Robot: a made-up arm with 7 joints.
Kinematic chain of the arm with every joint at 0, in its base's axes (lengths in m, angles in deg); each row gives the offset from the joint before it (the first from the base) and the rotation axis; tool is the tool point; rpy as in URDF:
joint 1: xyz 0 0 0.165 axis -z
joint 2: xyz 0 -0.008 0.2 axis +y
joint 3: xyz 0 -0.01 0.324 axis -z
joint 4: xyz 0 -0.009 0.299 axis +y
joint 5: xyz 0 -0.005 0.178 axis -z
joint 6: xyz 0 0 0.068 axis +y
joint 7: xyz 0 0 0.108 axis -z
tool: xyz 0 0 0 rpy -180 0 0
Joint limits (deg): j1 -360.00..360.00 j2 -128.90..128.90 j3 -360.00..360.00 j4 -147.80..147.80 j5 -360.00..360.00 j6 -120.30..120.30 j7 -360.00..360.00
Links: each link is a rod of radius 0.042 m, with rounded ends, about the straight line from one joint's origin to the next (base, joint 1, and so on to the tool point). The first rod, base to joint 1, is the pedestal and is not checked.
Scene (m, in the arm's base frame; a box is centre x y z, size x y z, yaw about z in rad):
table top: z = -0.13
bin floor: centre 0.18 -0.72 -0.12 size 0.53 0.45 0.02 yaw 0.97
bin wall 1: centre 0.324 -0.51 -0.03 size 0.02 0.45 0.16 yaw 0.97
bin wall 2: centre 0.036 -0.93 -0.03 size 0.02 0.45 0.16 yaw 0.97
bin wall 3: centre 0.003 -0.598 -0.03 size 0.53 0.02 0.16 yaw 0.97
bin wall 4: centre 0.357 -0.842 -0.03 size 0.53 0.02 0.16 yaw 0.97
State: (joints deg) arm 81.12 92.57 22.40 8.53 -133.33 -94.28 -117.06
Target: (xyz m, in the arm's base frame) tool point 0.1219 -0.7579 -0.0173
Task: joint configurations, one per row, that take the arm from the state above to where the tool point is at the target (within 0.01 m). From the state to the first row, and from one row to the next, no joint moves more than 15 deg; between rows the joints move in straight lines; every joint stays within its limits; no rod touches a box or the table.
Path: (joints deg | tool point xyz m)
1: 75.68 101.64 20.35 10.15 -134.73 -94.04 -117.06 | 0.0617 -0.8215 0.1184
2: 70.25 110.72 18.30 11.77 -136.14 -93.80 -117.06 | 0.1219 -0.7579 -0.0173

